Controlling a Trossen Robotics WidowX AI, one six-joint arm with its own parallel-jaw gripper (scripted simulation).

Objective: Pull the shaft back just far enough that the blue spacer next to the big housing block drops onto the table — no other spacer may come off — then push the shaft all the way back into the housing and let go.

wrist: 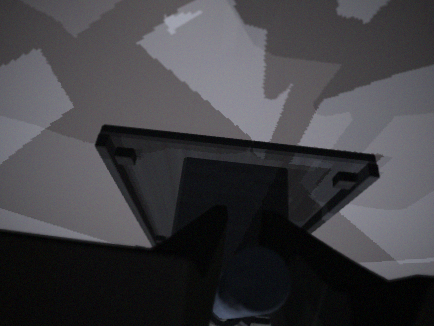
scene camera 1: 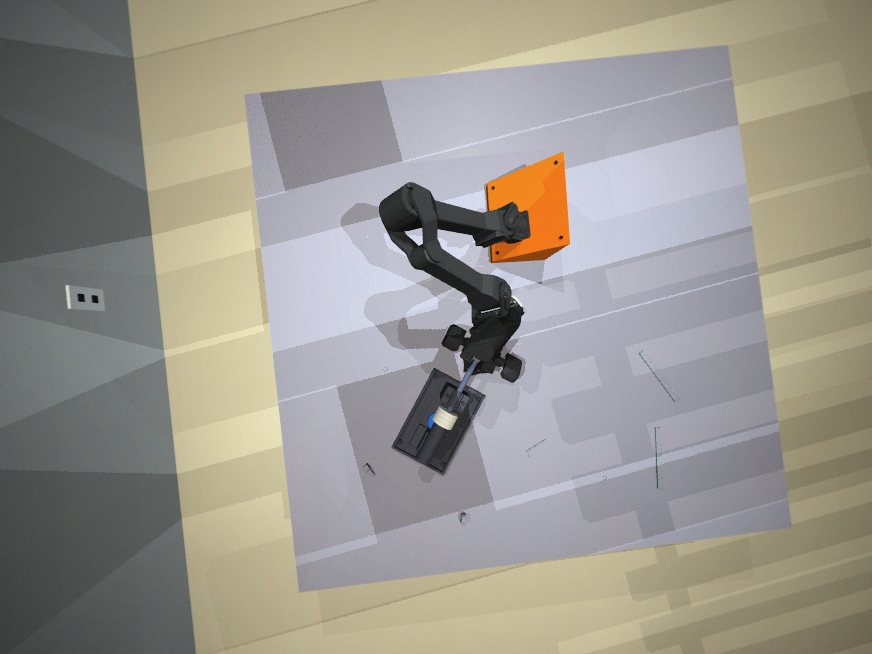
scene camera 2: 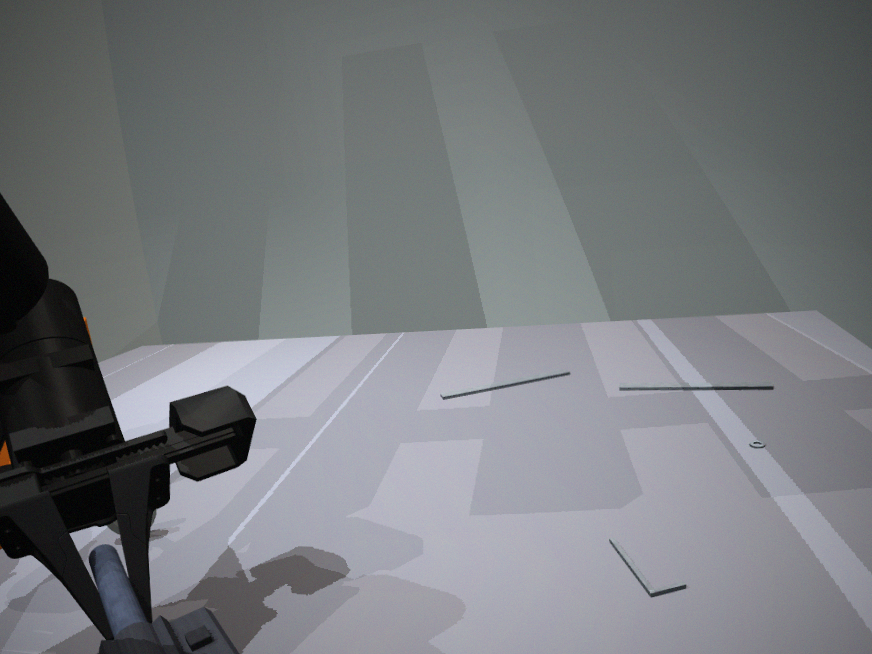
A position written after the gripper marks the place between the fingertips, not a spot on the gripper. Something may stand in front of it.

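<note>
The wrist view has a grey-blue shaft (wrist: 256,279) in it, and it shows you the gripper (wrist: 242,220) and a housing block (wrist: 168,179) too. In scene camera 1 you'd get the housing block (scene camera 1: 434,448) again, along with the gripper (scene camera 1: 467,372). And scene camera 2 gives you the gripper (scene camera 2: 131,634).
</note>
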